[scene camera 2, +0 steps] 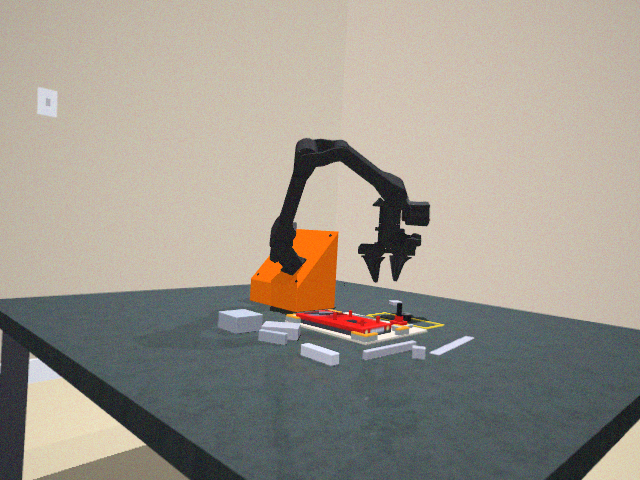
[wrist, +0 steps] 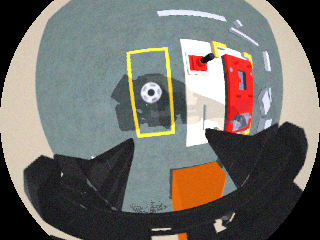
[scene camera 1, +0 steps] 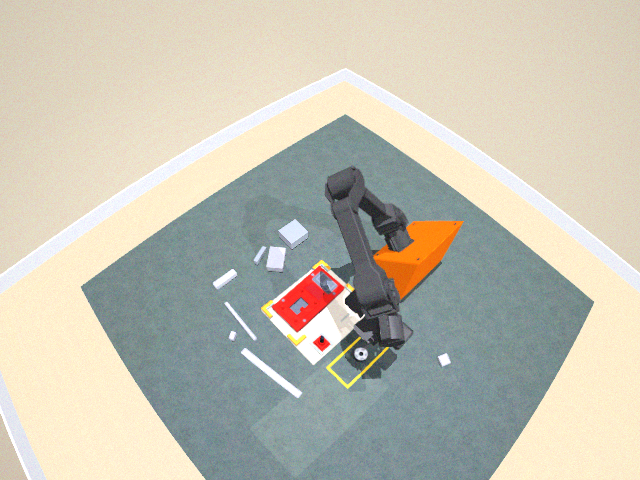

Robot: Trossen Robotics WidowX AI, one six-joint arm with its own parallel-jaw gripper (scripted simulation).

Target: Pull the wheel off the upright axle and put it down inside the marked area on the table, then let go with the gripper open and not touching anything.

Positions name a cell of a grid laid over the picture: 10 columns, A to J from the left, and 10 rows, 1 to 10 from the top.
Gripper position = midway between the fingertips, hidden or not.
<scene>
My gripper shows in scene camera 2 (G6), in the wrist view (F6) and in scene camera 1 (F7).
</scene>
